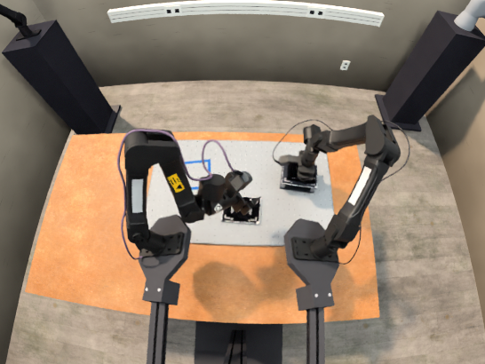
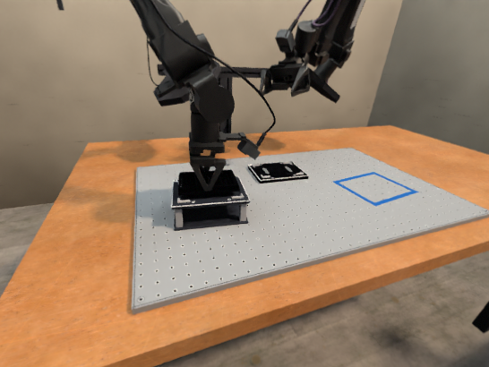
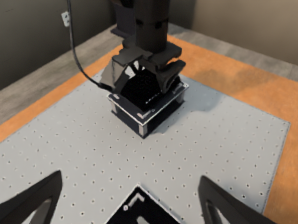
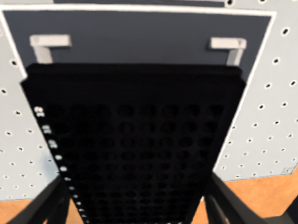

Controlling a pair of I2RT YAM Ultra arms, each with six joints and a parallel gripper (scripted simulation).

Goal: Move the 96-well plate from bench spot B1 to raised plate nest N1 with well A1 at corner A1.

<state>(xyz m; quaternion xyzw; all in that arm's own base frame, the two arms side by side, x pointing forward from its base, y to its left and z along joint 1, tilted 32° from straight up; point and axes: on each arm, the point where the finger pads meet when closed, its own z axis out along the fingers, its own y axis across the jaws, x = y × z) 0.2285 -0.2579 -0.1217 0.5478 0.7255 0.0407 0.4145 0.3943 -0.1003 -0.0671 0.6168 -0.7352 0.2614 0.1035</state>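
The black 96-well plate lies 10 mm below my right hand.
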